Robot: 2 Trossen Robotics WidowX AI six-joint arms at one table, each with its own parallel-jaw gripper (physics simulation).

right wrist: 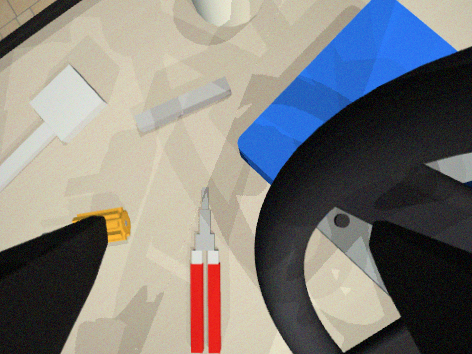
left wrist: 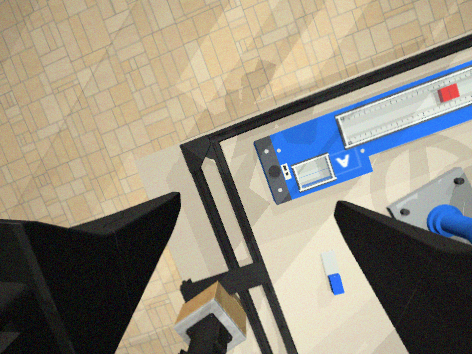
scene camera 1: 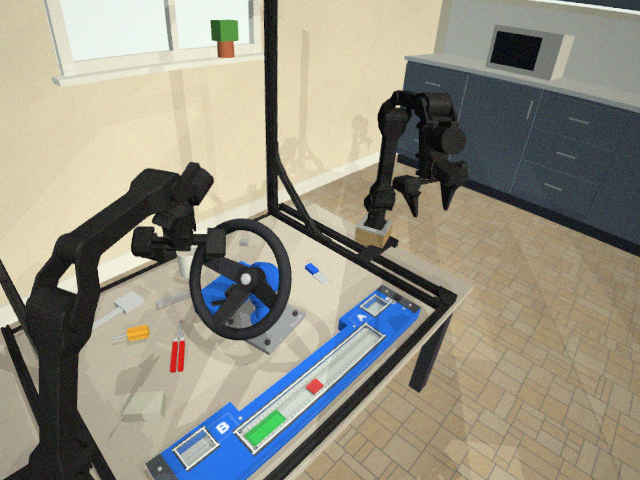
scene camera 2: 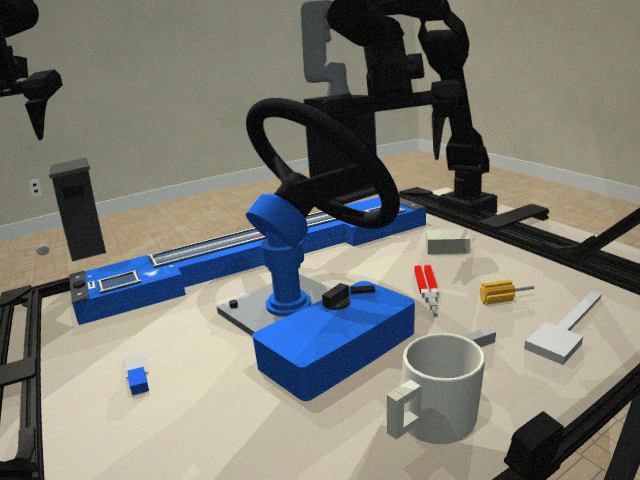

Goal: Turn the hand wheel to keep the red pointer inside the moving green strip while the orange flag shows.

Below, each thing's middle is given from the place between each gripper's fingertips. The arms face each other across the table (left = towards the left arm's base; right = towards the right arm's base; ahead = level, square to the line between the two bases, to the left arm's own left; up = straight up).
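My right gripper is 10 mm above the black hand wheel (scene camera 2: 303, 193), 120 mm short of it and 40 mm to the right of it. The red-handled pliers (right wrist: 205, 240) are 210 mm below my right hand, 70 mm to the right of it and 10 mm ahead of it. There's an orange-handled screwdriver (scene camera 2: 502, 291) too, 200 mm below my right hand, 130 mm to the right and 100 mm behind, and a white mug (scene camera 2: 438, 401) that's 170 mm below my right hand, 160 mm to the left and 190 mm behind.
My left hand is 90 mm above the black hand wheel, 380 mm to the left of it and 280 mm past it. Counting from my left hand, the white mug is 250 mm below, 260 mm to the right and 590 mm behind, and the red-handled pliers are 290 mm below, 490 mm to the right and 400 mm behind. The orange-handled screwdriver is 280 mm below my left hand, 550 mm to the right of it and 510 mm behind it; going by their middles, it's the farthest from my left hand of the things named here. By their middle, the red-handled pliers are nearer to my right gripper than to my left hand.
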